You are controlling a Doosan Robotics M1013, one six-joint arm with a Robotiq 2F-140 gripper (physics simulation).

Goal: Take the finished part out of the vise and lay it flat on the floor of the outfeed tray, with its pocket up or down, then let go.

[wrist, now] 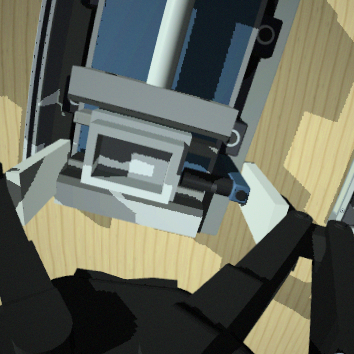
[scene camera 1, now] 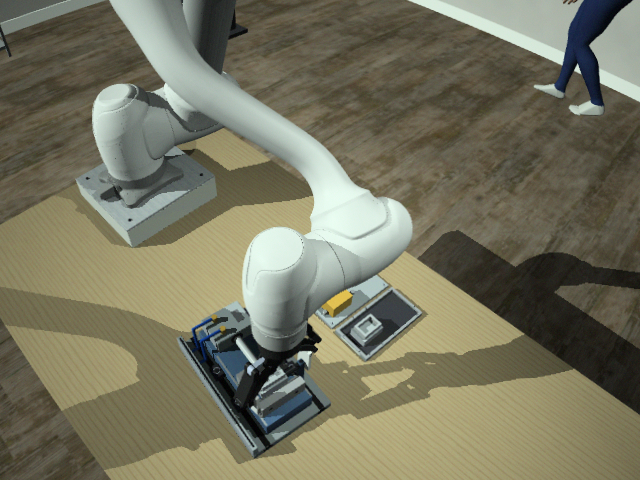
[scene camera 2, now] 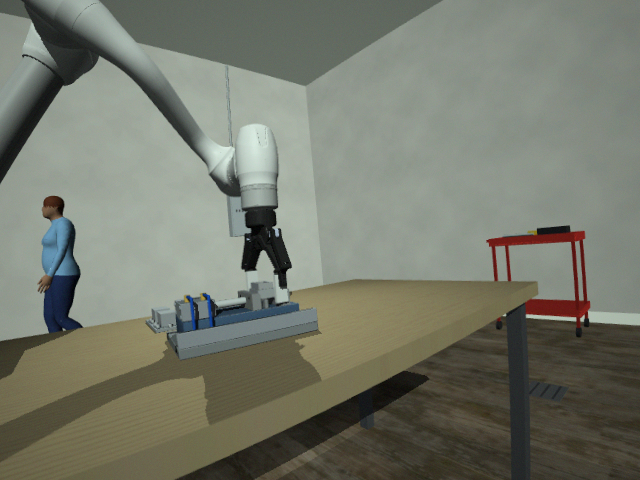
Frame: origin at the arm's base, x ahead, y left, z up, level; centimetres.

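Seen in the pictures: gripper, between the fingertips: (wrist: 155, 169) (scene camera 1: 279, 386); arm's base, origin of its link: (scene camera 1: 140, 177).
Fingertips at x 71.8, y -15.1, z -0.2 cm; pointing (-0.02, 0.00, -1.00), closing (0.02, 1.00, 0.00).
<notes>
Offsets run from my fingertips to a thing's top centre. "*": to the spot under its first point.
The finished part @[dx -1.7, dy -1.2, dz +4.6 cm] (wrist: 127, 189) (scene camera 2: 262, 285), a light grey block with a rectangular pocket facing up, sits between the jaws of the vise @[dx -8.0, dy -0.4, dz +3.0 cm] (scene camera 1: 222, 356) (scene camera 2: 248, 329) (wrist: 150, 100). My gripper (scene camera 1: 273, 382) (scene camera 2: 266, 288) (wrist: 155, 169) points down with its white fingertips wide apart on either side. It is shut on the vise's front jaw @[dx +2.0, dy -1.5, dz +2.7 cm] (wrist: 95, 202) and the blue-ended side stop @[* dx +0.0, dy +5.8, dz +3.0 cm] (wrist: 240, 193); gaps show between the fingertips and the part. The exact contact is partly hidden. The outfeed tray (scene camera 1: 402, 311) (wrist: 345, 198) has a raised rim and a dark floor.
A similar pocketed part @[dx +2.3, dy +25.0, dz -2.8 cm] (scene camera 1: 366, 329) sits in the tray's near half. A light plate @[* dx -4.3, dy +35.8, dz -6.1 cm] (scene camera 1: 373, 289) with a yellow block @[dx -7.7, dy +25.8, dz -2.5 cm] (scene camera 1: 338, 303) lies beside the tray. Blue hoses (scene camera 1: 199, 330) (scene camera 2: 210, 315) rise at the vise's rear. A person (scene camera 1: 584, 56) (scene camera 2: 62, 253) stands beyond the table.
</notes>
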